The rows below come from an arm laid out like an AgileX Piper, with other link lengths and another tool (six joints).
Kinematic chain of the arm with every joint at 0, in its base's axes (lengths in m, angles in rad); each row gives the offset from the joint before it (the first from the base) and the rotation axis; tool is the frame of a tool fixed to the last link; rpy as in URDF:
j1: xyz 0 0 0.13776 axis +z
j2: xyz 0 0 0 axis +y
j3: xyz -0.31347 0 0.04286 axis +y
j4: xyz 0.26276 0 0.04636 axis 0.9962 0 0.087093
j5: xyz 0 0 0 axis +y
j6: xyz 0.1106 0 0.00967 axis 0.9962 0 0.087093
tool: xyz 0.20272 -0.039 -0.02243 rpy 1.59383 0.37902 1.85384
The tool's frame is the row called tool.
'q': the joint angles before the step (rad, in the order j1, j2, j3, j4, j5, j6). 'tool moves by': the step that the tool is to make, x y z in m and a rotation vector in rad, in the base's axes. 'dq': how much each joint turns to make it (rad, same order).
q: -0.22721 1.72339 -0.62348 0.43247 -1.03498 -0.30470
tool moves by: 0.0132 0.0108 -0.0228 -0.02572 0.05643 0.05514
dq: -0.00006 0.05775 0.00007 -0.06612 -0.00977 -0.00118
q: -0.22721 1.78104 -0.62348 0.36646 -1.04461 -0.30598
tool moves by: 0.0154 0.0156 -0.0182 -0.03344 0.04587 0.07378
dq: 0.00011 0.05215 -0.00182 -0.08512 -0.01386 -0.00003
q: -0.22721 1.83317 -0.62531 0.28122 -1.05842 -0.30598
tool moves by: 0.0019 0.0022 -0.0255 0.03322 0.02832 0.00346
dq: -0.00018 0.04841 -0.00181 -0.00786 -0.00419 0.03134
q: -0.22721 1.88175 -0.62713 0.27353 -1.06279 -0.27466
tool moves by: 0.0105 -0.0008 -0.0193 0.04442 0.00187 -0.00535
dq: -0.00012 0.05891 -0.03919 -0.00013 0.00255 0.04388
